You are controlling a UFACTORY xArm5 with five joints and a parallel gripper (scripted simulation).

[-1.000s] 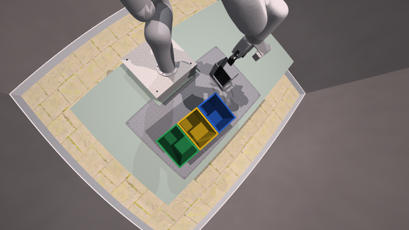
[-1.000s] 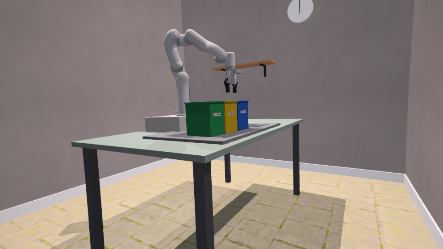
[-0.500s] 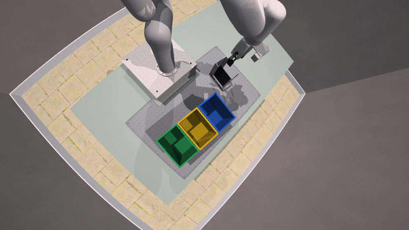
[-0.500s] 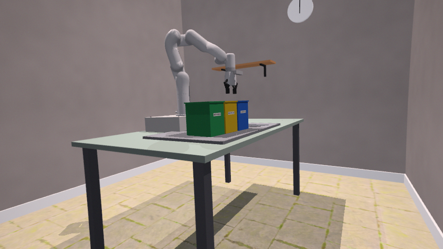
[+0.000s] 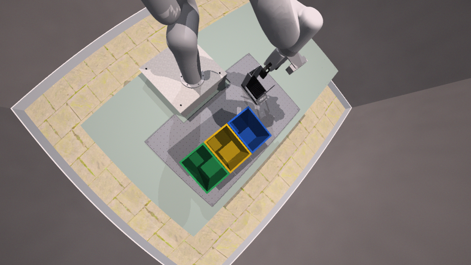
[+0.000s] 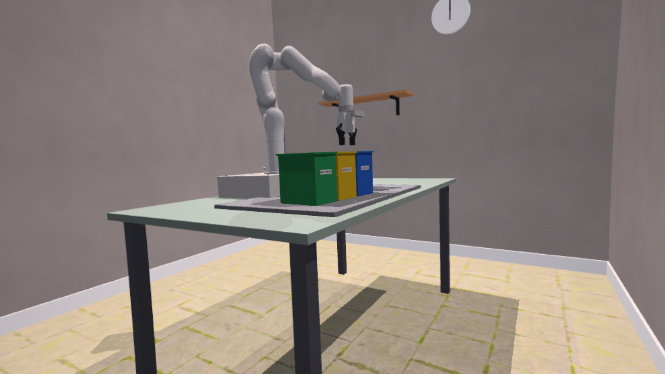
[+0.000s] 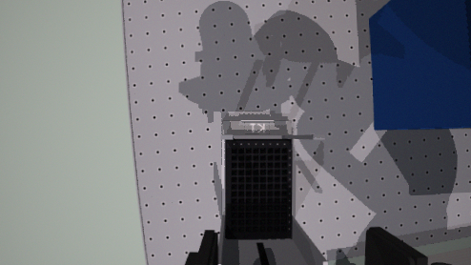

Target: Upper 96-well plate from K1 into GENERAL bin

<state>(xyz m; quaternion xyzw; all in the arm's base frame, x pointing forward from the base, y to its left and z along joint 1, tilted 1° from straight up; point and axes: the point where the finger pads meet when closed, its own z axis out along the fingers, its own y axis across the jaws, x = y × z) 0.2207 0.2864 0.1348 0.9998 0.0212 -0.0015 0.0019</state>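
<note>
My hand is 190 mm above the black 96-well plate. The rest, counted from my hand: white plate (200 mm below); yellow bin (180 mm ahead, 360 mm to the right, 140 mm below); blue bin (170 mm ahead, 230 mm to the right, 140 mm below).
</note>
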